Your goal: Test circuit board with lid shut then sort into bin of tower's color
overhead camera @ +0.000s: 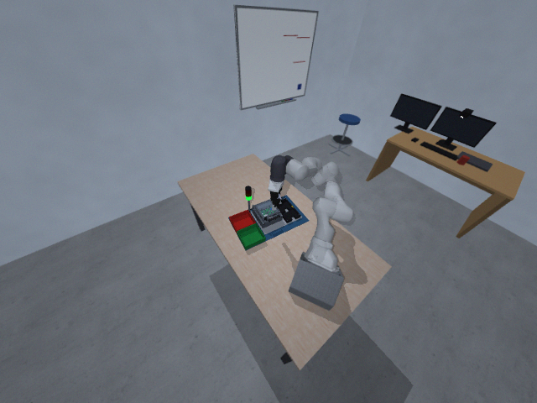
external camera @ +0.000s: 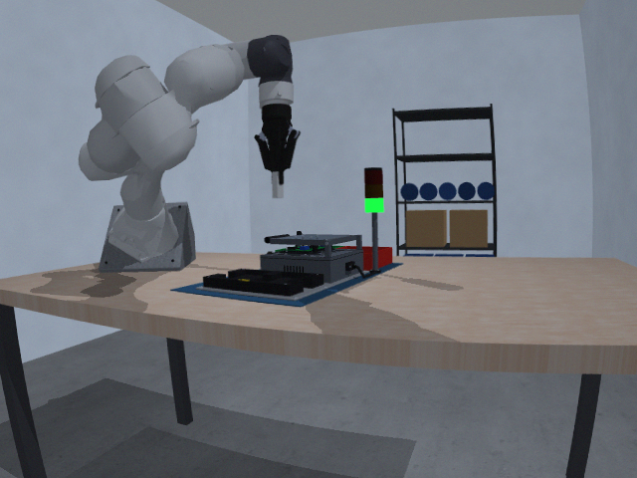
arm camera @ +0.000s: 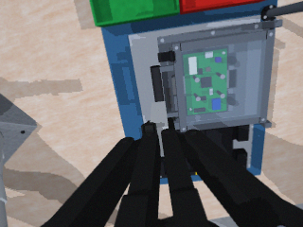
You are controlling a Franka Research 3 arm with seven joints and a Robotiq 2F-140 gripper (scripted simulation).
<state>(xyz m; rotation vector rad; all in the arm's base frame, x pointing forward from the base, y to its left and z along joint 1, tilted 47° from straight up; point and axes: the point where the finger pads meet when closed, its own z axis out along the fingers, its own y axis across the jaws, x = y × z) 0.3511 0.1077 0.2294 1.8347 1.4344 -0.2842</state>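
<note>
Now: hand 40 mm short of the black latch hook, 40 mm to the right of it and 130 mm above it. Round my hand: tester plate (80 mm ahead, 30 mm to the right, 160 mm below); then green circuit board (80 mm ahead, 30 mm to the right, 150 mm below); then tester lid (80 mm ahead, 40 mm to the right, 130 mm below).
</note>
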